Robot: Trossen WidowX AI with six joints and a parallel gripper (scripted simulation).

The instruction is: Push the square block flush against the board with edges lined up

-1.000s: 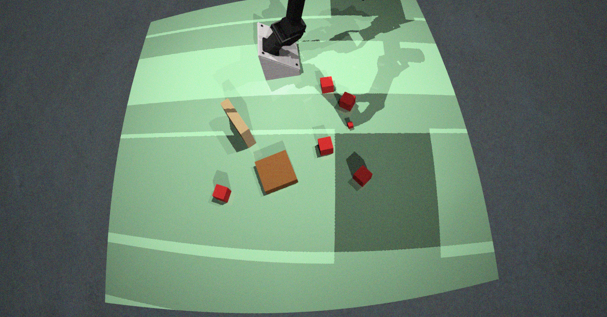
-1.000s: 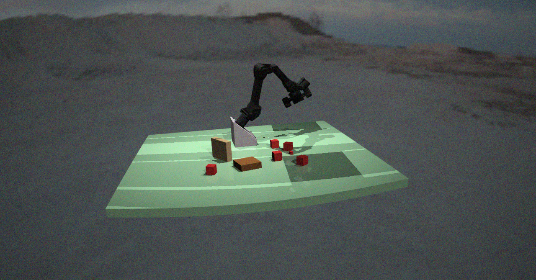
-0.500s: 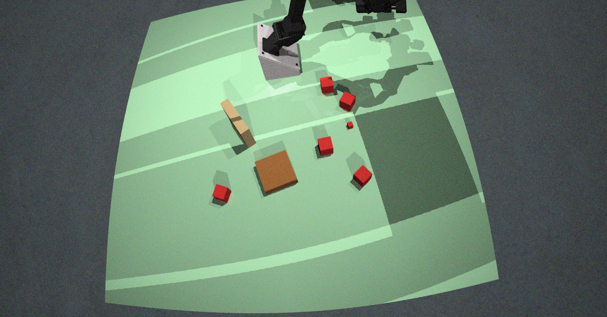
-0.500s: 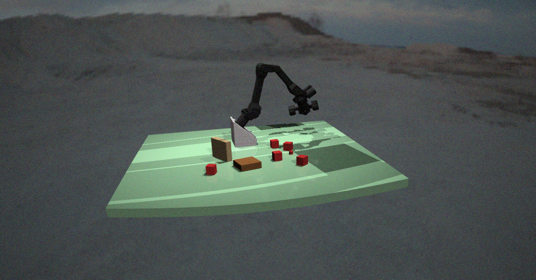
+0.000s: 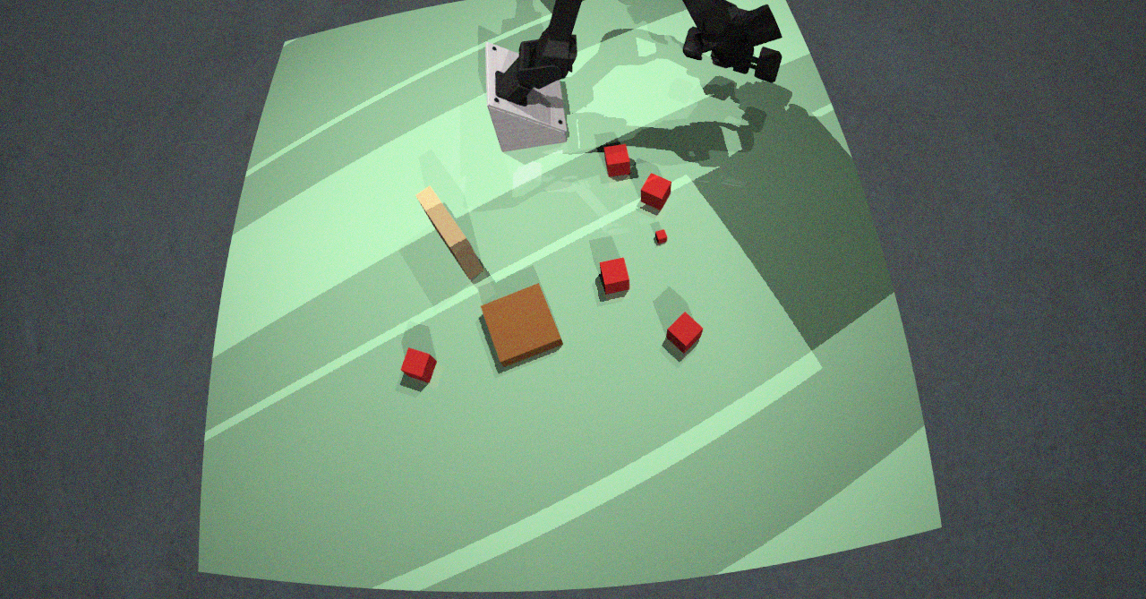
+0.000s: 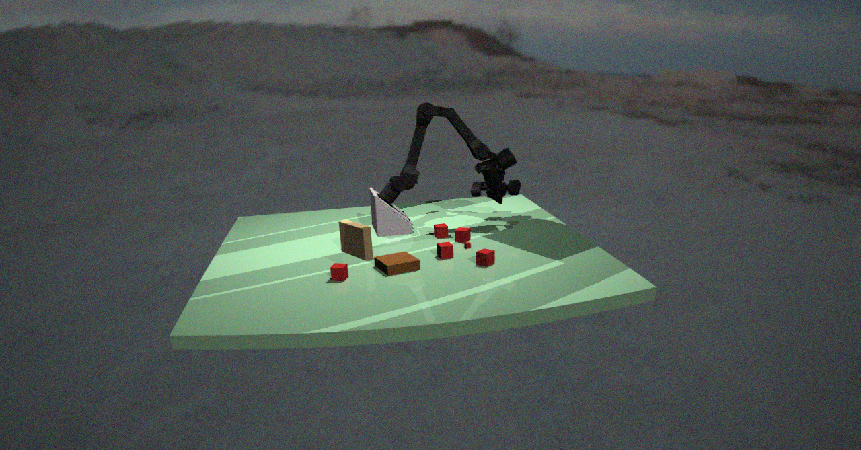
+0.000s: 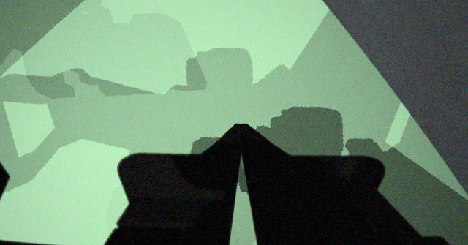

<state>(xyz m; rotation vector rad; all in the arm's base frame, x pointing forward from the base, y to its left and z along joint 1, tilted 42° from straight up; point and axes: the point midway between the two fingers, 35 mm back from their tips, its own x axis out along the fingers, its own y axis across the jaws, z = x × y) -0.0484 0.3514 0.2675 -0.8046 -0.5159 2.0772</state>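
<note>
Right now my gripper tip is 35 cm short of the tiny red cube, 23 cm to the left of it and 4 cm above it. Also, from my gripper tip: square block (48 cm ahead, 47 cm to the right, 4 cm below); tan board (58 cm to the right, 31 cm ahead).
</note>
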